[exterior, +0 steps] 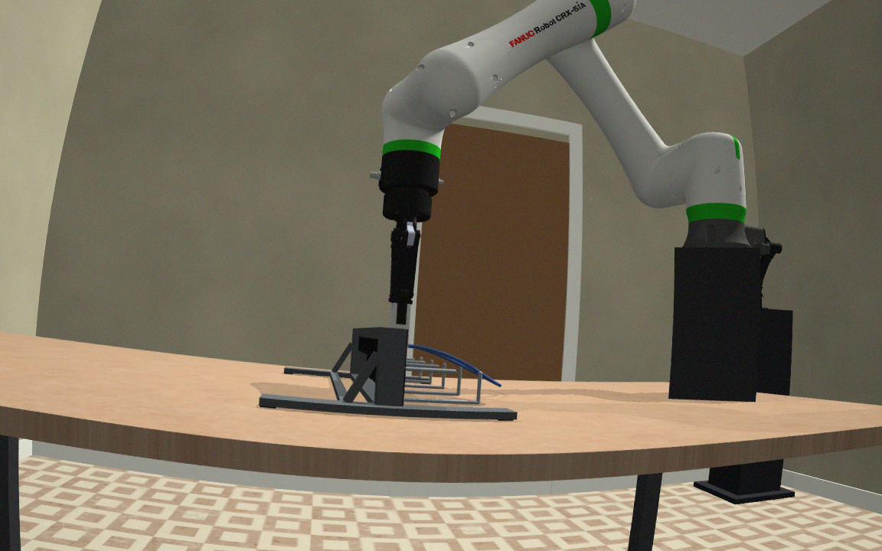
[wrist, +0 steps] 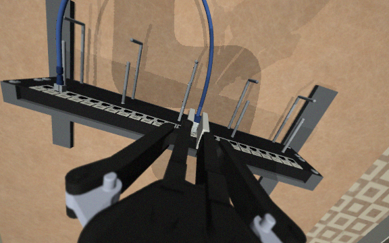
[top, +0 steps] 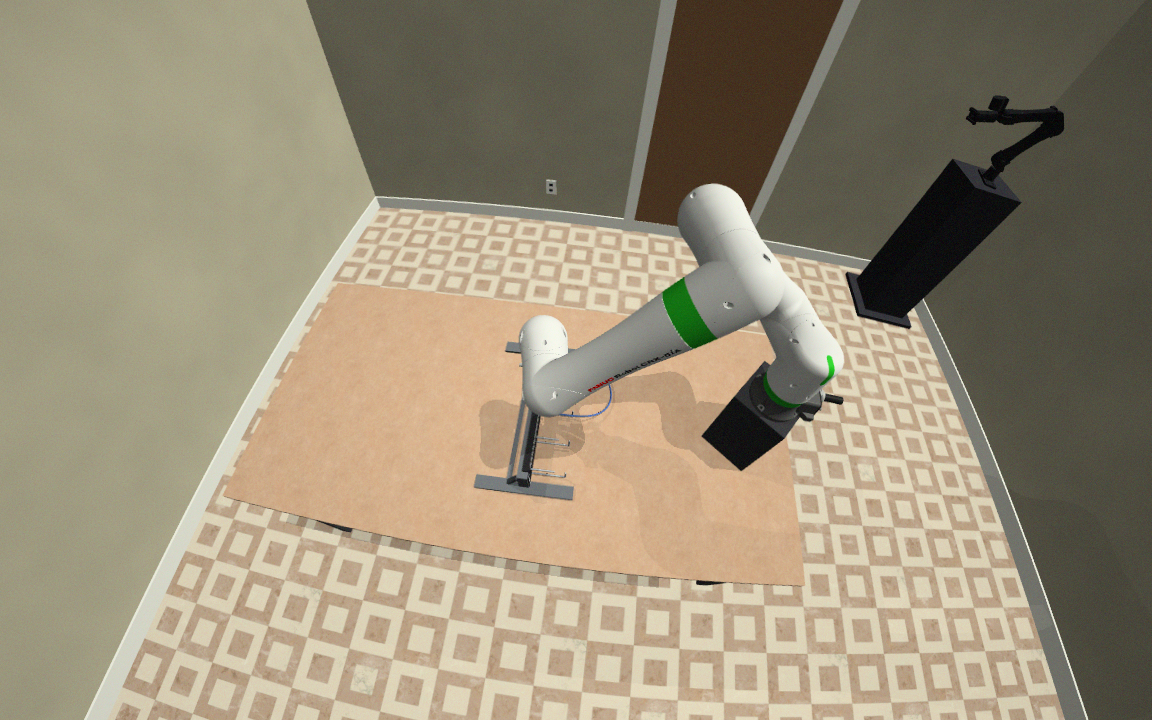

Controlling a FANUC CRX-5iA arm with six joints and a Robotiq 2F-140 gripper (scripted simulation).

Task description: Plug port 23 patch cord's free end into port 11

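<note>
Now: the plug 30 mm below my hand and 10 mm ahead of it.
</note>
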